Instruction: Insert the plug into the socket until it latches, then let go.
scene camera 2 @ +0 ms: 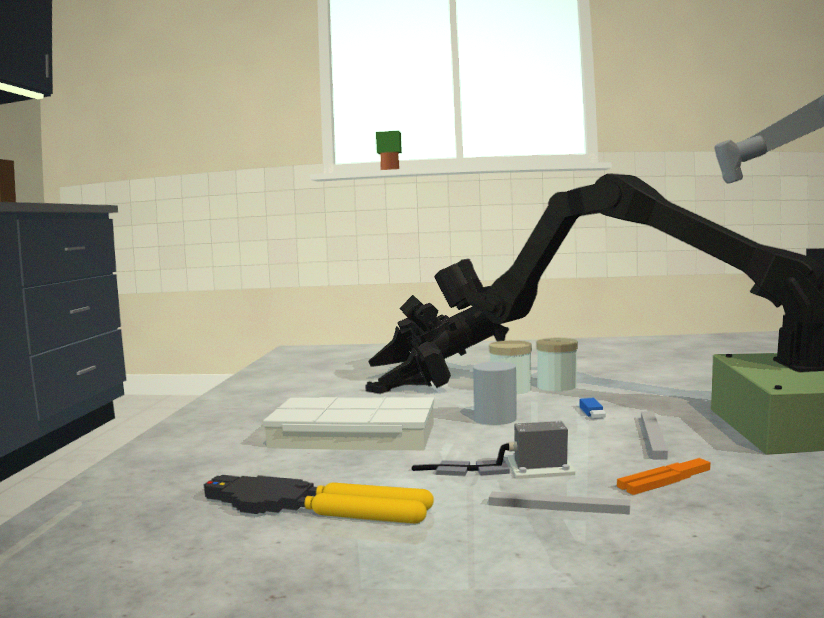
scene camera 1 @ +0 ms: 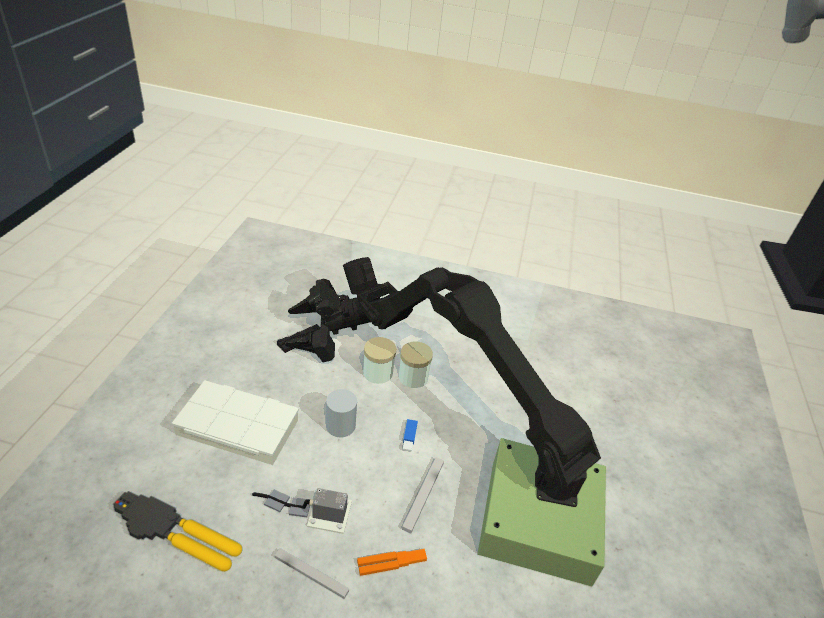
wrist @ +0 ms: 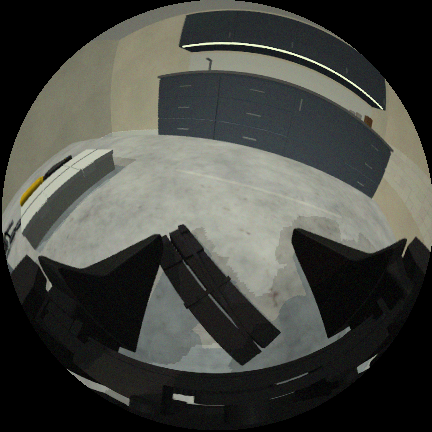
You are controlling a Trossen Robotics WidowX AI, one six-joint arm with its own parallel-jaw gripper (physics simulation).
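Where they show: gripper, between the fingertips: (scene camera 2: pixel 374 372) (scene camera 1: pixel 287 327) (wrist: pixel 228 238); arm's base, origin of its link: (scene camera 2: pixel 807 364) (scene camera 1: pixel 556 486).
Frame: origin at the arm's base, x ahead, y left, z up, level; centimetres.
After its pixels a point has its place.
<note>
A grey box (scene camera 1: pixel 330 504) @[x 35.4, y 9.5, z -2.6 cm] (scene camera 2: pixel 541 445) @[x 35.9, y 10.1, z -4.2 cm] stands on a white base plate; a black cable (scene camera 1: pixel 264 495) @[x 47.0, y 7.9, z -6.4 cm] (scene camera 2: pixel 423 467) @[x 47.8, y 8.0, z -6.6 cm] with two flat grey blocks leads to its side. Which parts are the plug and socket is not clear. A long black object (scene camera 1: pixel 284 344) @[x 54.4, y -26.6, z -5.8 cm] (scene camera 2: pixel 374 387) @[x 54.9, y -26.1, z -6.1 cm] (wrist: pixel 220 325) @[x 50.0, y -31.3, z -6.2 cm] of parallel bars with cross ridges lies on the table. My gripper (scene camera 1: pixel 290 327) @[x 55.1, y -30.7, z -4.8 cm] (scene camera 2: pixel 374 374) @[x 55.1, y -30.7, z -4.8 cm] (wrist: pixel 228 238) @[x 55.1, y -30.7, z -4.8 cm] is open at the back left, far from the grey box. In the wrist view the black object lies diagonally between the spread fingers, not gripped; the left fingertip overlaps its far end.
A white tiled slab (scene camera 1: pixel 236 417) @[x 56.2, y -4.5, z -3.7 cm] (scene camera 2: pixel 349 412) @[x 56.4, y -3.5, z -3.7 cm], a grey cylinder (scene camera 1: pixel 340 413) @[x 37.9, y -6.9, z -0.3 cm] (scene camera 2: pixel 494 393) @[x 38.7, y -6.9, z -2.9 cm] and two lidded jars (scene camera 1: pixel 379 364) @[x 33.7, y -21.7, z -1.6 cm] (scene camera 1: pixel 415 369) @[x 26.6, y -22.2, z -1.7 cm] stand nearby. Yellow-handled pliers (scene camera 1: pixel 206 544) @[x 52.4, y 17.9, z -6.0 cm], grey bars (scene camera 1: pixel 421 495) @[x 21.5, y 2.5, z -6.1 cm] (scene camera 1: pixel 310 573) @[x 36.0, y 19.2, z -6.2 cm], an orange clip (scene camera 1: pixel 391 562) @[x 24.4, y 15.1, z -6.1 cm] and a blue stick (scene camera 1: pixel 410 431) @[x 25.4, y -10.3, z -5.8 cm] lie nearer the front.
</note>
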